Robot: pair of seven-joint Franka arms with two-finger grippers.
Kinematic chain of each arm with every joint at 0, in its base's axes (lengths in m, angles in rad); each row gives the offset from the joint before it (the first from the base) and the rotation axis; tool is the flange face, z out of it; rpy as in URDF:
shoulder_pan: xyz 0 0 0.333 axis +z
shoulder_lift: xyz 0 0 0 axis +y
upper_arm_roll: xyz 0 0 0.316 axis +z
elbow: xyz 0.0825 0 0 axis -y
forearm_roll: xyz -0.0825 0 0.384 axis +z
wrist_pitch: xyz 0 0 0 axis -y
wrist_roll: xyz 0.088 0 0 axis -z
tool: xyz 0 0 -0.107 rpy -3.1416 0 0
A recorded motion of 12 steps. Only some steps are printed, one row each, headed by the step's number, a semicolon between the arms.
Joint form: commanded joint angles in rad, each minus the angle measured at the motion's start. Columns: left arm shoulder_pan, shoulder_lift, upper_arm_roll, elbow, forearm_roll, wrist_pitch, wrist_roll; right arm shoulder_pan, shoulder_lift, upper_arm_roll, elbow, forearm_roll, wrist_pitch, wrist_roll.
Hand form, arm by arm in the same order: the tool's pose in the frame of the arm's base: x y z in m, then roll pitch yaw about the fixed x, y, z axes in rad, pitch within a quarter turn. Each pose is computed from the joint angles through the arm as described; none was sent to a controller.
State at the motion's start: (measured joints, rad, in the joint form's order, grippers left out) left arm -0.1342 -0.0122 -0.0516 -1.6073 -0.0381 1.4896 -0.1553; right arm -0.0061 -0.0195 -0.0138 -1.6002 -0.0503 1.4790 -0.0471
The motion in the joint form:
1: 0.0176 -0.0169 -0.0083 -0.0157 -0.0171 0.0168 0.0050; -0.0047 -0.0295 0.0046 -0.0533 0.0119 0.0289 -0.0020
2: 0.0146 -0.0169 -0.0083 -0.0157 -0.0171 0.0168 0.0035; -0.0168 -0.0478 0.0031 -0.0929 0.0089 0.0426 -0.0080
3: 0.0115 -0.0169 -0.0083 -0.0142 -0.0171 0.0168 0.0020; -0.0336 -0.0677 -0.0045 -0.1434 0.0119 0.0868 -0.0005
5: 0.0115 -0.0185 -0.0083 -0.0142 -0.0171 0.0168 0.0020; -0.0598 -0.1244 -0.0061 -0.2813 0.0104 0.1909 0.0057
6: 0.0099 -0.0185 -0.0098 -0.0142 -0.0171 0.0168 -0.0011; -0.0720 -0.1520 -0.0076 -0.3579 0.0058 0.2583 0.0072
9: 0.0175 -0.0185 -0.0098 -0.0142 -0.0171 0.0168 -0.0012; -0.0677 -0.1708 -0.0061 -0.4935 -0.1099 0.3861 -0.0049
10: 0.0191 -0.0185 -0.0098 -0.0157 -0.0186 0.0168 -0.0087; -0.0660 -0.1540 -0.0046 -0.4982 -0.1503 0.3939 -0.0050
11: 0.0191 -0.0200 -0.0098 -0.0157 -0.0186 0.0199 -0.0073; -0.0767 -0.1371 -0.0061 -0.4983 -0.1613 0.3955 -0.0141
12: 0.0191 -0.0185 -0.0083 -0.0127 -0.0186 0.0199 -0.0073; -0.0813 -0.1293 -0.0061 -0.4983 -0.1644 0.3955 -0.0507
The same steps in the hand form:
1: 0.5279 -0.1009 0.6107 3.1017 0.0945 -0.0291; 0.5306 -0.0150 0.6073 3.1083 0.0983 0.0269
2: 0.5276 -0.1025 0.6107 3.1018 0.0946 -0.0306; 0.5250 -0.0224 0.5996 3.1066 0.1063 0.0198
3: 0.5273 -0.1042 0.6114 3.1017 0.0931 -0.0322; 0.5211 -0.0348 0.5899 3.1091 0.0923 -0.0102
5: 0.5269 -0.1041 0.6123 3.1016 0.0915 -0.0323; 0.5070 -0.0481 0.5625 3.1078 0.0692 -0.0400
6: 0.5265 -0.1058 0.6123 3.1019 0.0917 -0.0322; 0.4998 -0.0546 0.5456 3.1037 0.0510 -0.0517
9: 0.5273 -0.1017 0.6123 3.1019 0.0917 -0.0245; 0.4919 -0.0590 0.5021 2.9962 0.0493 0.0046
10: 0.5274 -0.1011 0.6116 3.1014 0.0937 -0.0155; 0.4949 -0.0605 0.4927 2.9596 0.0670 0.0207
11: 0.5273 -0.1011 0.6126 3.1006 0.0891 -0.0168; 0.4969 -0.0676 0.4845 2.9519 0.0852 0.0211
12: 0.5280 -0.1003 0.6132 3.1002 0.0876 -0.0153; 0.4977 -0.0702 0.4806 2.9534 0.1002 0.0535

